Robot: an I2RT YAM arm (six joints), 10 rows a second.
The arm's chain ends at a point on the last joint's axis. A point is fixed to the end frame.
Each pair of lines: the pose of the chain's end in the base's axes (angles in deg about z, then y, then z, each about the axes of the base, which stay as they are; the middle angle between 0 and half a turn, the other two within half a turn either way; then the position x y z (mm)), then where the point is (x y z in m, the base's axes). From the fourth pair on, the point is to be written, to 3 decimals.
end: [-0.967 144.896 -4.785 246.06 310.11 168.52]
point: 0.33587 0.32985 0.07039
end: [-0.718 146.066 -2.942 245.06 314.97 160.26]
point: 0.33227 0.33762 0.06042
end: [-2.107 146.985 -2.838 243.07 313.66 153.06]
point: 0.32809 0.33695 0.05150
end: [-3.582 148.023 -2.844 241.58 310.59 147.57]
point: 0.324 0.334 0.044
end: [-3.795 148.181 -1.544 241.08 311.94 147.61]
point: 0.323 0.338 0.044
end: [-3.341 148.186 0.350 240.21 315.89 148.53]
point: 0.321 0.344 0.045
